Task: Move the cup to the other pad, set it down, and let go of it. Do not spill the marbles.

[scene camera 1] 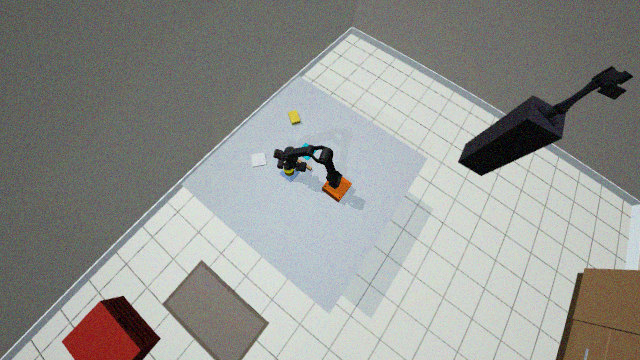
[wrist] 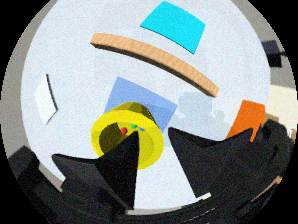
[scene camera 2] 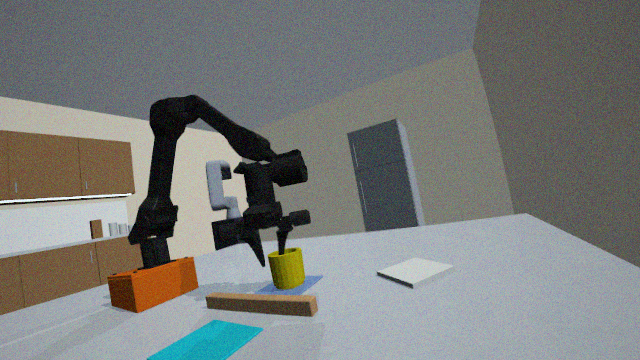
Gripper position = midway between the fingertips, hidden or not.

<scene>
In view: the gripper (scene camera 2: 272, 265), a yellow cup (scene camera 2: 287, 270) and a wooden bar (scene camera 2: 297, 305).
The yellow cup shows as well in the wrist view (wrist: 106, 133). The gripper shows as well in the wrist view (wrist: 153, 132). The wooden bar shows as well in the wrist view (wrist: 158, 57).
</scene>
